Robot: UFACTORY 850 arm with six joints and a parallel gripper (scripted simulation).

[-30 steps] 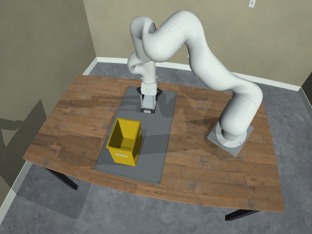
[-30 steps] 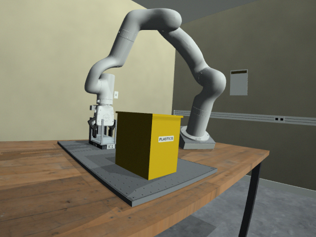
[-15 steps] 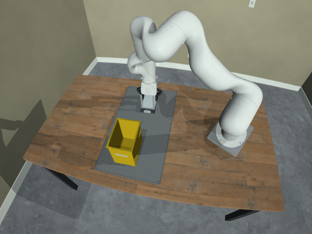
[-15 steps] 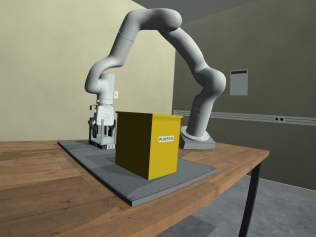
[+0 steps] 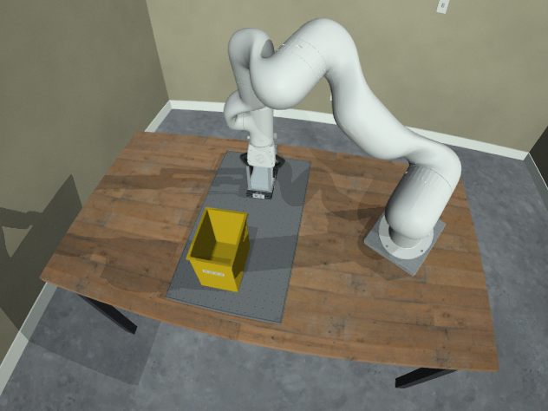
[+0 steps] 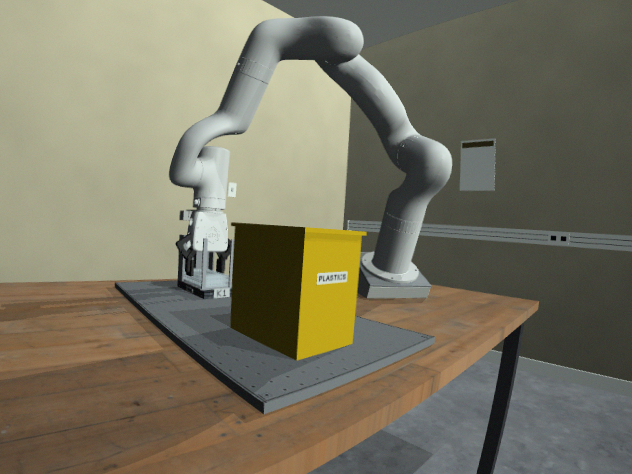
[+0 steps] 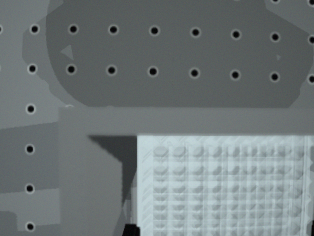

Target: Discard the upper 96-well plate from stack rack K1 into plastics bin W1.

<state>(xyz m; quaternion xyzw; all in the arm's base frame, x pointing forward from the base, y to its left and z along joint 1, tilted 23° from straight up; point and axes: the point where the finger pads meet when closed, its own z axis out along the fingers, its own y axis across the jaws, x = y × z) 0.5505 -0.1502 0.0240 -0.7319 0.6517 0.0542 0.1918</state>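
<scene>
Now: the grey rack post 40 mm behind my hand, 60 mm to the right of it and 30 mm above it. Round my hand: white 96-well plate (10 mm below); plastics bin W1 (10 mm behind, 390 mm to the left, 40 mm above).
</scene>
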